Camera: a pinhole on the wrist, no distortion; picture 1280 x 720 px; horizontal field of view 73.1 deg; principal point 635.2 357.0 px. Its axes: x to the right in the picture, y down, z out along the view. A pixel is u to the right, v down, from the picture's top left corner.
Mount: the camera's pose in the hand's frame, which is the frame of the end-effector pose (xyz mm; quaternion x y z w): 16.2 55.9 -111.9 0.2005 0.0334 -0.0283 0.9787
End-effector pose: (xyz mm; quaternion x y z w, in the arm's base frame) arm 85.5 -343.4 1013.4 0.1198 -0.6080 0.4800 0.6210
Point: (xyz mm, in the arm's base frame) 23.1 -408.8 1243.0
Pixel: 1078.0 296.5
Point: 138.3 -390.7 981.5
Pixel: outside the picture
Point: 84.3 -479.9 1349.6
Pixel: 1091.1 87.1
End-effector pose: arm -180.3 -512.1 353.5 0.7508 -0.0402 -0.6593 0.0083
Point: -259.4 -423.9 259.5
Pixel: 809.7 186.3
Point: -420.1 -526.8 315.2
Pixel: 549.0 634.8
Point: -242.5 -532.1 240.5
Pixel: 976.0 546.8
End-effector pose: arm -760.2 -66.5 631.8 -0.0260 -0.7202 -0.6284 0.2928
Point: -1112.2 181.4 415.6
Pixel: 740.7 186.6
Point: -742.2 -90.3 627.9
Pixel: 379.2 165.5
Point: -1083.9 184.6 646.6
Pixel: 890.0 504.9
